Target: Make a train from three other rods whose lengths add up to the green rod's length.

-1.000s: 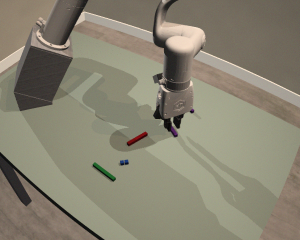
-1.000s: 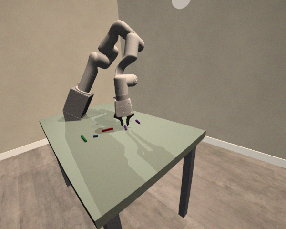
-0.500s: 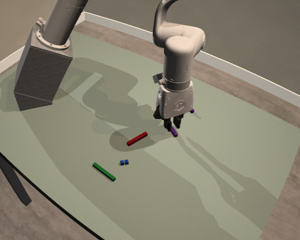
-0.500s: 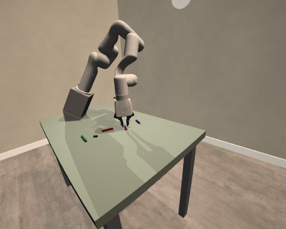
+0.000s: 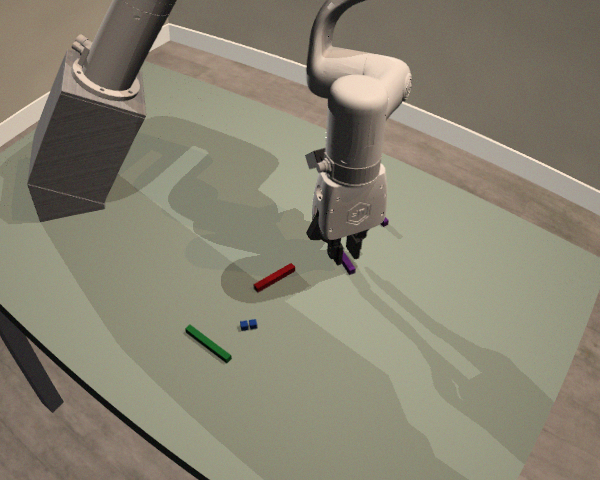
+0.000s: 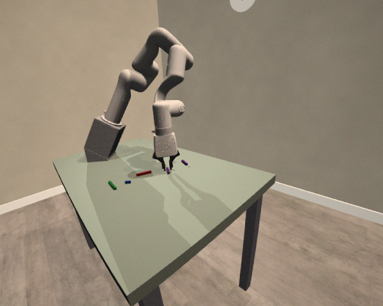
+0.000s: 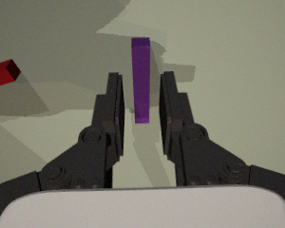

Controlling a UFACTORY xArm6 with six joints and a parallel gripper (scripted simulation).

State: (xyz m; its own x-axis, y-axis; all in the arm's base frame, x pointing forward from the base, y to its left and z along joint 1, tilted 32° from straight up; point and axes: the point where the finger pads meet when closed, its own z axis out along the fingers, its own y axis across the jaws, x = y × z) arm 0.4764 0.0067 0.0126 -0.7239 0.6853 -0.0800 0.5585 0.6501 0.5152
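Now: the purple rod 3 cm below my hand. Also, from my hand: red rod: 8 cm to the right, 7 cm behind, 3 cm below; then green rod: 24 cm to the right, 9 cm behind, 3 cm below; then magenta rod: 12 cm to the left, 8 cm behind, 3 cm below.
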